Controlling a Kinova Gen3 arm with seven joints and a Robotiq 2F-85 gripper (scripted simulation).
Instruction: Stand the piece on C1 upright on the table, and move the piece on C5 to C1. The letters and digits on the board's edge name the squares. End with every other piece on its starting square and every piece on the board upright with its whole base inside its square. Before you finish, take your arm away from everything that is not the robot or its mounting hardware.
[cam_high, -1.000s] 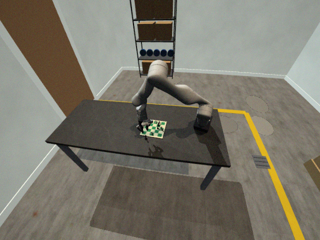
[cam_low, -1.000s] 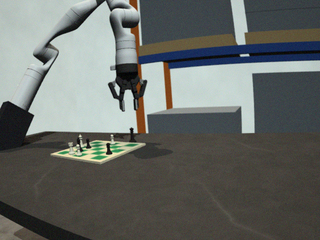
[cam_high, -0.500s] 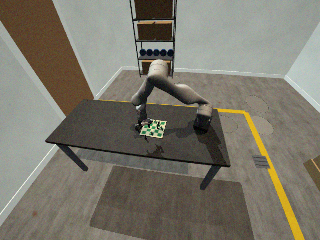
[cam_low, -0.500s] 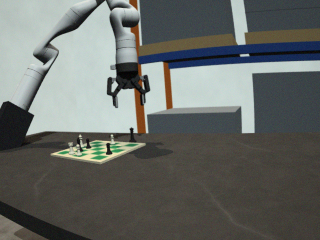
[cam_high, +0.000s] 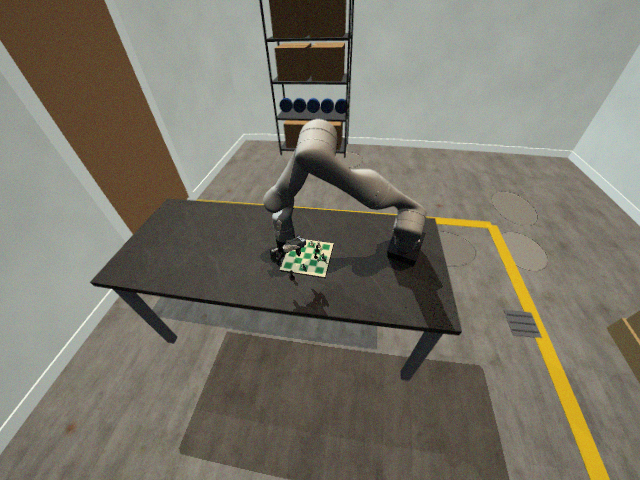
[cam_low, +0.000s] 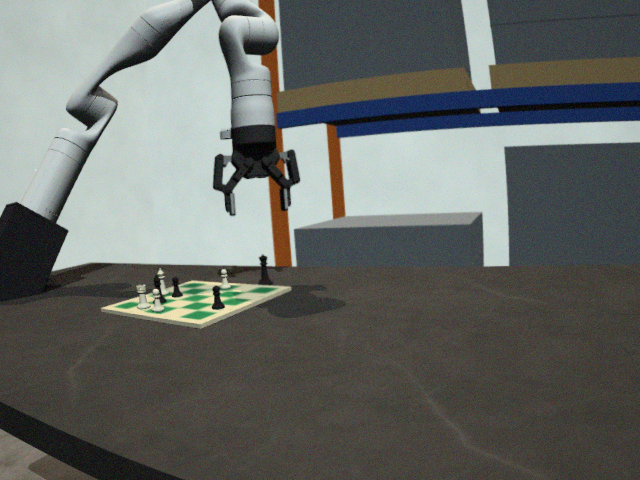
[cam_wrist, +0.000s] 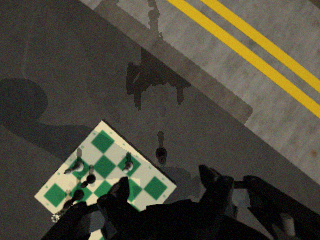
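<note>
The white bishop lies 140 mm behind my hand, 110 mm to the right of it and 100 mm below it. From my hand the other things lie so: green-and-cream chessboard 130 mm to the right, 130 mm below, 60 mm behind; then white rook 200 mm to the right, 110 mm below, 110 mm behind; then tall black piece 100 mm below.
</note>
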